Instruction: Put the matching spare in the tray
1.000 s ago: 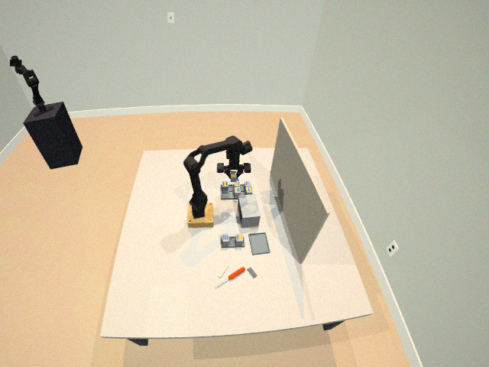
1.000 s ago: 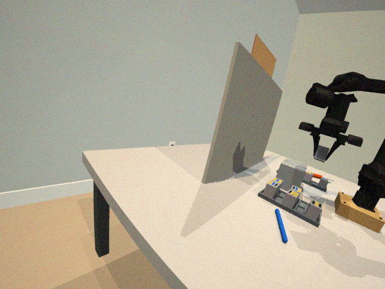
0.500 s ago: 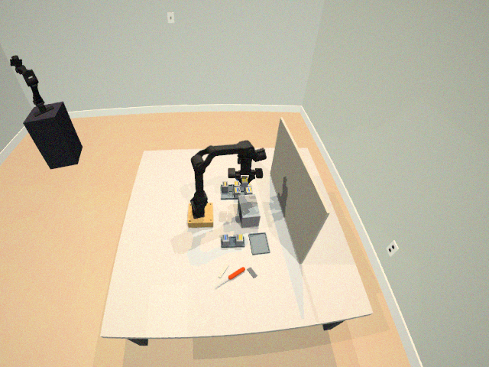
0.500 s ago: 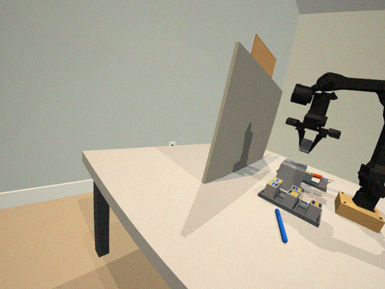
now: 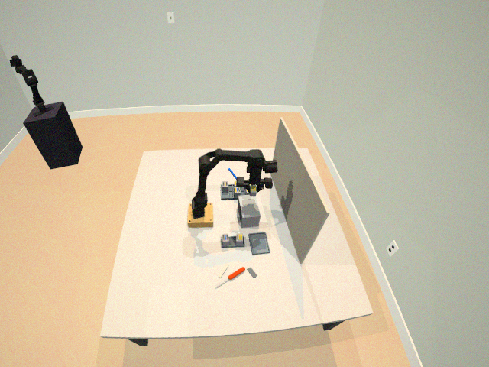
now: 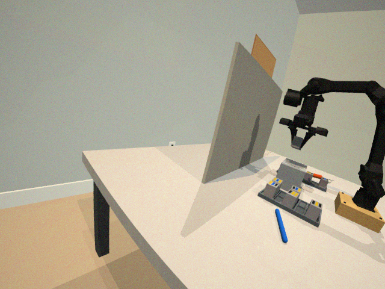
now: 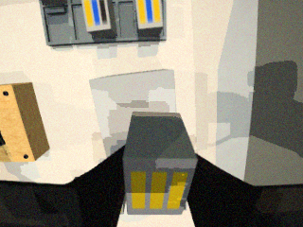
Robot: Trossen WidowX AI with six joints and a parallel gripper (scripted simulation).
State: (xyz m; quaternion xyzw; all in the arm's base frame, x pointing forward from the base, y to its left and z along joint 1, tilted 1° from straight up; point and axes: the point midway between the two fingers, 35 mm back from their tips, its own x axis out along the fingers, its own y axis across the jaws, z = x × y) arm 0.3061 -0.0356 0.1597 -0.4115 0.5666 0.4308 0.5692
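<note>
Now: the flat grey tray 22 cm to the right of my gripper tip, 17 cm below it and 2 cm behind it. Also, from my gripper tip: tall grey panel (20 cm ahead, 5 cm to the right, 5 cm above); then rack (17 cm to the right, 17 cm below, 16 cm behind); then mounted unit (12 cm below, 2 cm behind, 1 cm to the right).
</note>
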